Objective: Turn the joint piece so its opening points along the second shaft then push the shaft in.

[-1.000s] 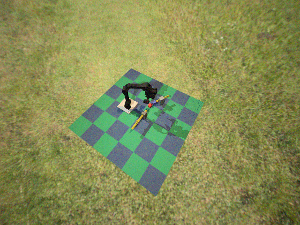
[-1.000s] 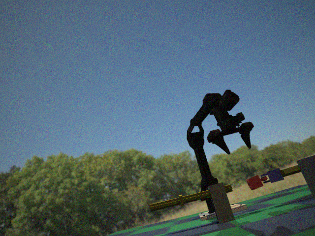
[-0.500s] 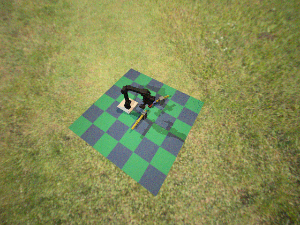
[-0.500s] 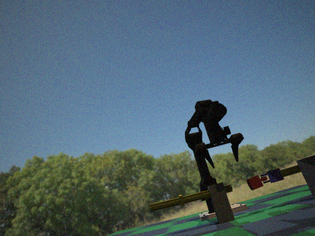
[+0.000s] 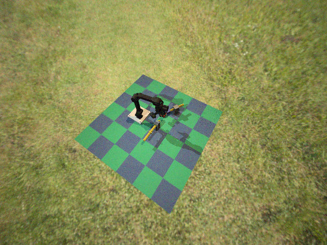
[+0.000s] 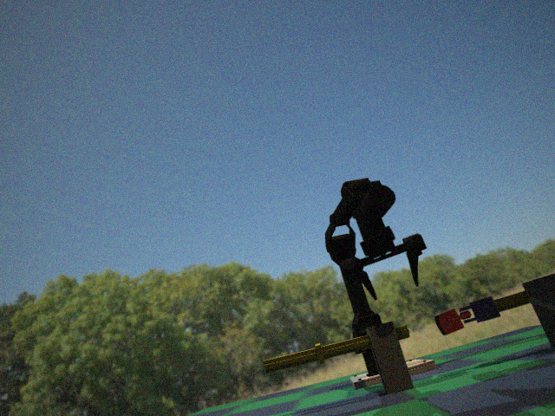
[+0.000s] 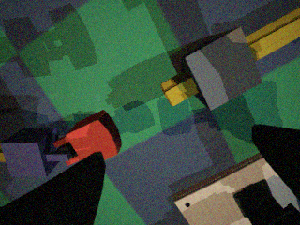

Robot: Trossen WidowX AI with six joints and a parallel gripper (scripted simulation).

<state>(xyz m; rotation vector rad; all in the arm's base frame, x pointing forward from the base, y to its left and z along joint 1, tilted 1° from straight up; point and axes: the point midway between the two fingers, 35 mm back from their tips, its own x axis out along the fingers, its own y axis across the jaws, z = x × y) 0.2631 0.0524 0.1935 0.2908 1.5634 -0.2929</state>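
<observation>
Right now the red square joint piece is 8 cm to the left of my gripper tip, 8 cm below it and 1 cm ahead of it.
</observation>
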